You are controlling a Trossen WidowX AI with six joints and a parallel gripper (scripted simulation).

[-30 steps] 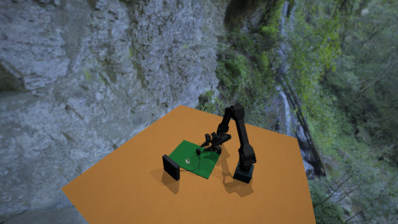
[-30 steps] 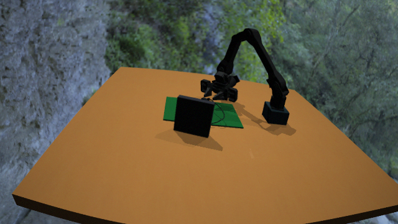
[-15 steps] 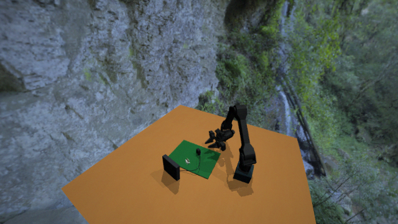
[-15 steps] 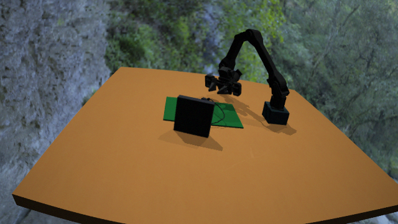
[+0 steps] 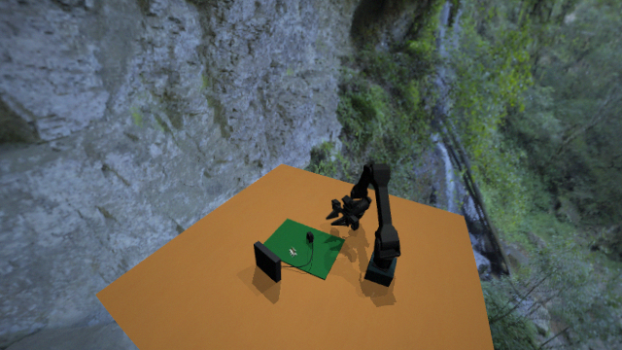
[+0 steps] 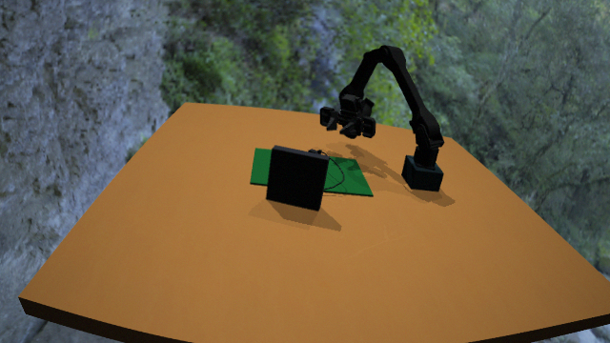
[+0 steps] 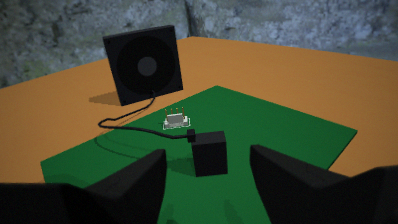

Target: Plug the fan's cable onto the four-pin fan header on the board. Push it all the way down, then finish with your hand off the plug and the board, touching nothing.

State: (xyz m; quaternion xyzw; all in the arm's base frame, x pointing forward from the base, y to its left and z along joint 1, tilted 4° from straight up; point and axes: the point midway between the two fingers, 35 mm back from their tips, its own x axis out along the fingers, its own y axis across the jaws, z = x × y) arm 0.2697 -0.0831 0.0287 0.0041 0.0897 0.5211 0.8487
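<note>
Right now my gripper tip is 4 cm short of the black plug, 7 cm to the right of it and 7 cm above it. From my gripper tip the other things lie so: white four-pin fan header (5 cm ahead, 18 cm to the left, 9 cm below); black fan (6 cm ahead, 30 cm to the left, 3 cm below); green board (4 cm ahead, 11 cm to the left, 10 cm below).
</note>
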